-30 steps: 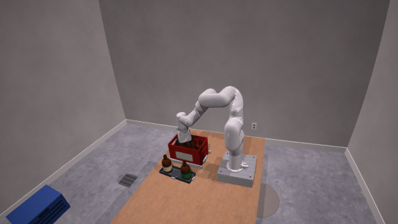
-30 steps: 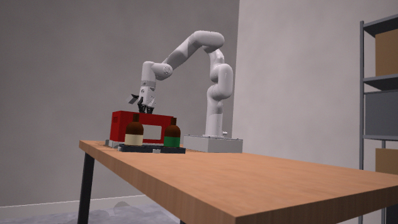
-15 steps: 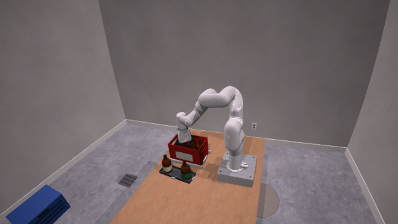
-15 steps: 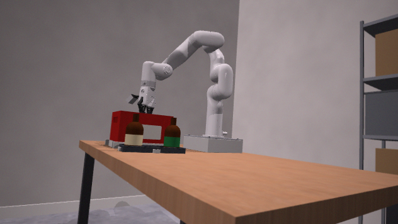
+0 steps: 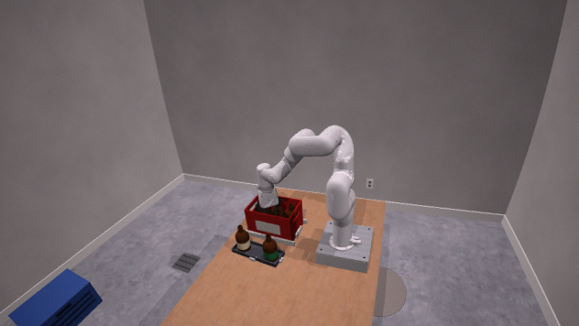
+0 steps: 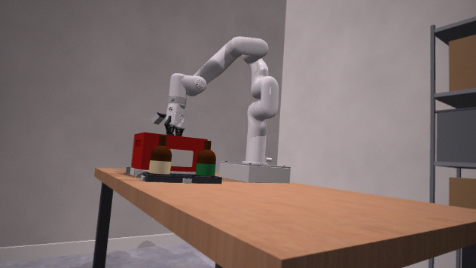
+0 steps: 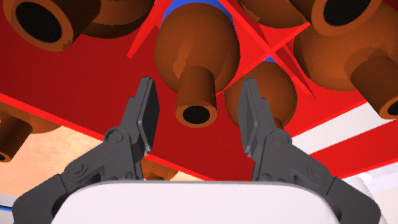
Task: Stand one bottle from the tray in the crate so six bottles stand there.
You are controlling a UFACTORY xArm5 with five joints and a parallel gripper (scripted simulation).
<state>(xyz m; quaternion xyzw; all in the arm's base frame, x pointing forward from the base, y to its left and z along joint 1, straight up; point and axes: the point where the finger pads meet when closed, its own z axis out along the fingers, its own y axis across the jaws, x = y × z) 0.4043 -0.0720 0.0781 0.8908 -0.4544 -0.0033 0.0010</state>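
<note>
The red crate is 4 cm to the right of my hand and 8 cm below it. The rest, counted from my hand: dark tray: 3 cm ahead, 17 cm to the left, 15 cm below.
</note>
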